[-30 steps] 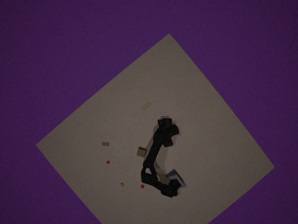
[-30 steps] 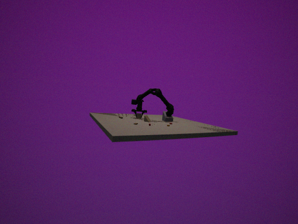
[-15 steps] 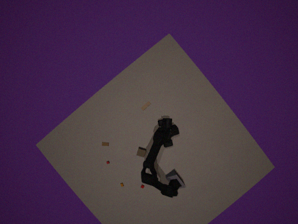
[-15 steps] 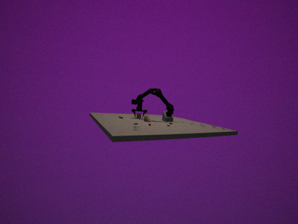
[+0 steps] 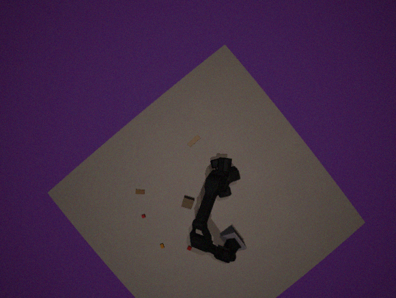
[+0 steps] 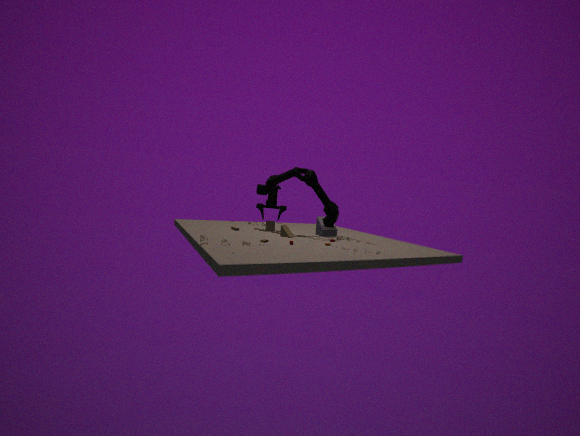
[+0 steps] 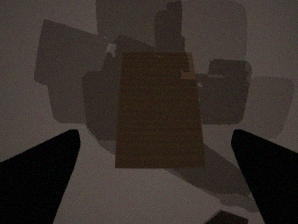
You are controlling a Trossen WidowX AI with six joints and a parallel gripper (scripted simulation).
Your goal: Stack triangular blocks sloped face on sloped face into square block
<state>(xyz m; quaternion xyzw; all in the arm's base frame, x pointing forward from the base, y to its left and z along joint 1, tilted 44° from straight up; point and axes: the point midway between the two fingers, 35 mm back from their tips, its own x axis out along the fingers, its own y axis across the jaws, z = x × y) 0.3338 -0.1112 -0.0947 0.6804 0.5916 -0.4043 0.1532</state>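
Now: gripper tip 1 cm to the right of the tan triangular block and 5 cm above it. Also, from my gripper tip: orange cube: 14 cm behind, 48 cm to the left, 6 cm below; red cube: 5 cm ahead, 47 cm to the left, 6 cm below.
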